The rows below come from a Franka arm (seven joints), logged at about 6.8 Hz.
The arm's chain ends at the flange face. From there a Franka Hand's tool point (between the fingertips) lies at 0.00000 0.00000 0.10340 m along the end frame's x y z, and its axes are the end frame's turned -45 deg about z.
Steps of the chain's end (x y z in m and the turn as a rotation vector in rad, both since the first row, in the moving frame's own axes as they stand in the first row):
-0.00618, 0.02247, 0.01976, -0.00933, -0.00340, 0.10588
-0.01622, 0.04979, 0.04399, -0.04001, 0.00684, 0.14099
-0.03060, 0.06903, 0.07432, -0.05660, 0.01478, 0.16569
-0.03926, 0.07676, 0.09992, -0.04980, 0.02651, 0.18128
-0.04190, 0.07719, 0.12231, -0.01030, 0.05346, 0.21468
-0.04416, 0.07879, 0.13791, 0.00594, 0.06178, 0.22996
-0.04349, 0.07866, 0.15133, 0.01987, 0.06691, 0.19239
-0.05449, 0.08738, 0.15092, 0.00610, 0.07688, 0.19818
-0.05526, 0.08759, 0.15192, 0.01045, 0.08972, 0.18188
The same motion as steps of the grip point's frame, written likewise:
-0.02121, 0.01190, 0.01975, -0.00419, -0.00900, 0.10588
-0.04933, 0.02698, 0.04390, -0.03313, -0.02345, 0.14099
-0.07392, 0.03211, 0.07414, -0.05047, -0.02957, 0.16569
-0.08424, 0.03191, 0.09976, -0.05396, -0.01647, 0.18128
-0.08158, 0.02991, 0.12216, -0.04509, 0.03052, 0.21468
-0.08250, 0.02910, 0.13771, -0.03948, 0.04789, 0.22996
-0.08040, 0.02889, 0.15108, -0.03326, 0.06136, 0.19239
-0.09481, 0.02899, 0.15061, -0.05005, 0.05868, 0.19818
-0.09426, 0.02928, 0.15150, -0.05605, 0.07083, 0.18188

